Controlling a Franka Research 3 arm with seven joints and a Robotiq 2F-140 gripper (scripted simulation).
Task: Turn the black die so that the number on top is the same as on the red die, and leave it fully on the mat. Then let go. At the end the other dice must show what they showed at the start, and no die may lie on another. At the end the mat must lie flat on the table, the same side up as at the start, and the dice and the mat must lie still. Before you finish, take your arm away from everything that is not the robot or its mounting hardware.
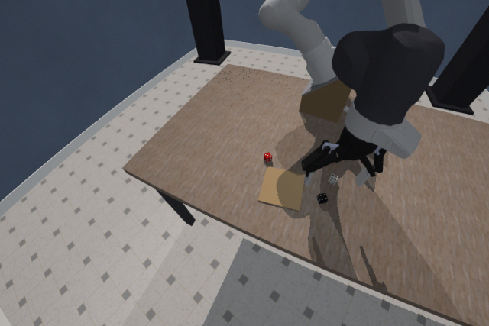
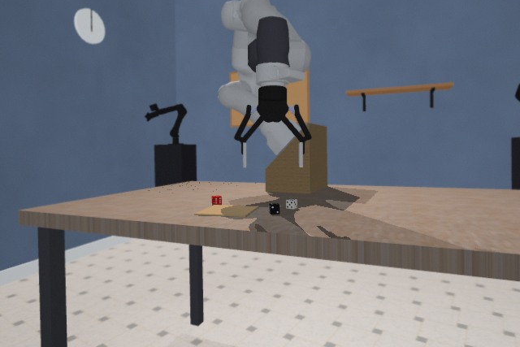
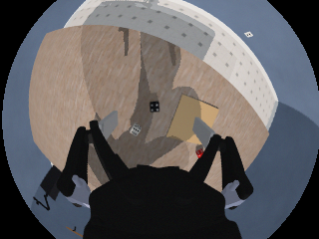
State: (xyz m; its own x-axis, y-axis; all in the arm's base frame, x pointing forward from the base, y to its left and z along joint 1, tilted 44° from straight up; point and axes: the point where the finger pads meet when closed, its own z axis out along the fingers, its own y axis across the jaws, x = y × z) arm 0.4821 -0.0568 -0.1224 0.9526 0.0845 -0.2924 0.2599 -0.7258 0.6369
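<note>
The black die lies 12 cm below my hand. The rest, counted from my hand: white die 12 cm below, 8 cm behind, 3 cm to the left; red die 21 cm to the right, 12 cm below, 11 cm behind; tan mat 13 cm to the right, 13 cm below, 1 cm behind.
</note>
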